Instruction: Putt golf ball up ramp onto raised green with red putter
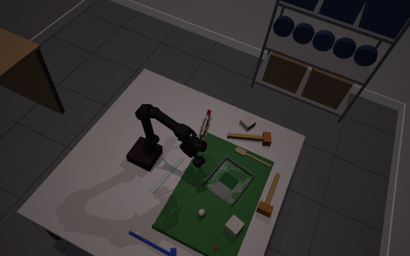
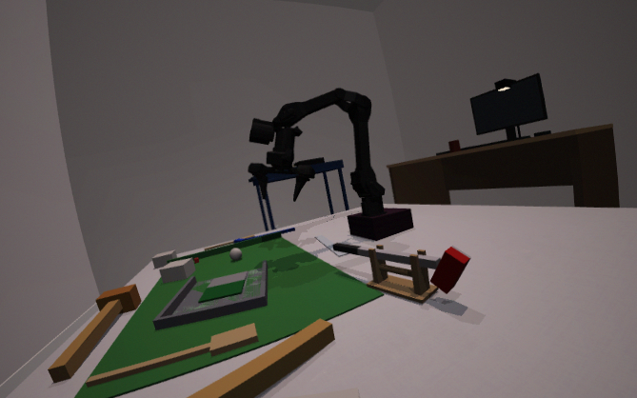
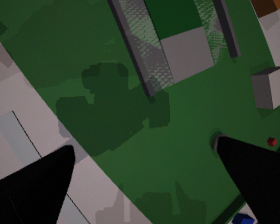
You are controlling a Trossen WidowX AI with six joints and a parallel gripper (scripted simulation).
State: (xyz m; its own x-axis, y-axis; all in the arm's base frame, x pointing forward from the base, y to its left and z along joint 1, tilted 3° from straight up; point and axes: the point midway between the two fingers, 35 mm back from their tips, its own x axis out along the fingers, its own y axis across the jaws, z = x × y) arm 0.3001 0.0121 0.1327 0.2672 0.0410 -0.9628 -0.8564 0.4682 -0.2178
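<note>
Right now my gripper tip is 12 cm past the wooden stand, 35 cm to the right of it and 15 cm above it. Round my gripper tip: white golf ball (16 cm ahead, 18 cm to the right, 16 cm below); green mat (18 cm ahead, 1 cm to the right, 18 cm below); small red cube (32 cm ahead, 30 cm to the right, 17 cm below).
</note>
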